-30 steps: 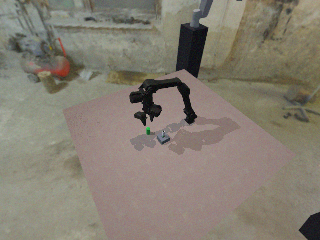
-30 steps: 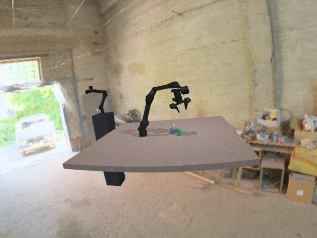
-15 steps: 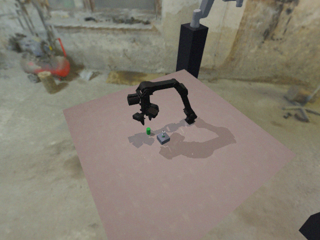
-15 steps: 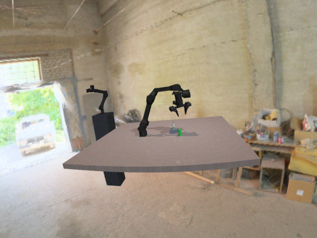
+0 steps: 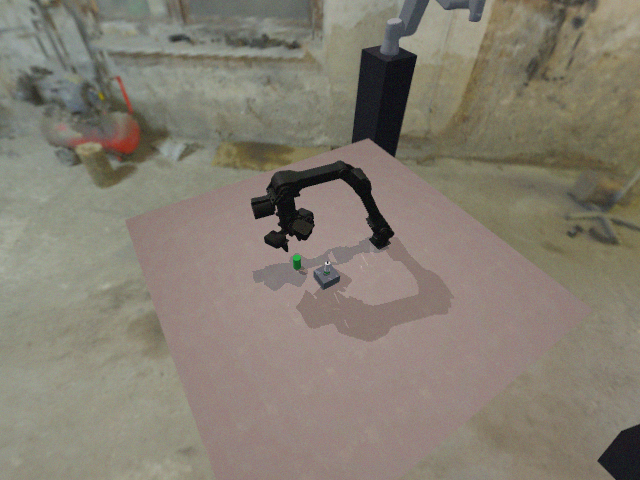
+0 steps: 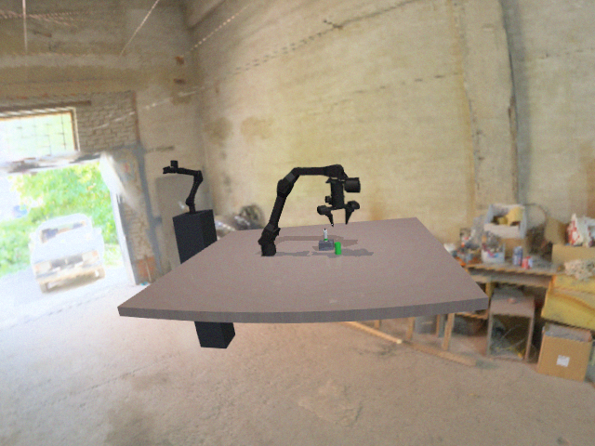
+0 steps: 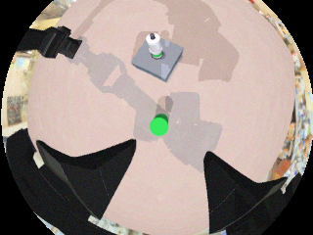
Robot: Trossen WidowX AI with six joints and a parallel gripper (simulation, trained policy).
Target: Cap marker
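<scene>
My gripper tip is 20 mm past the green cap, 10 mm to the left of it and 110 mm above it. From my gripper tip the other things lie so: grey holder block: 80 mm behind, 100 mm to the left, 110 mm below.
</scene>
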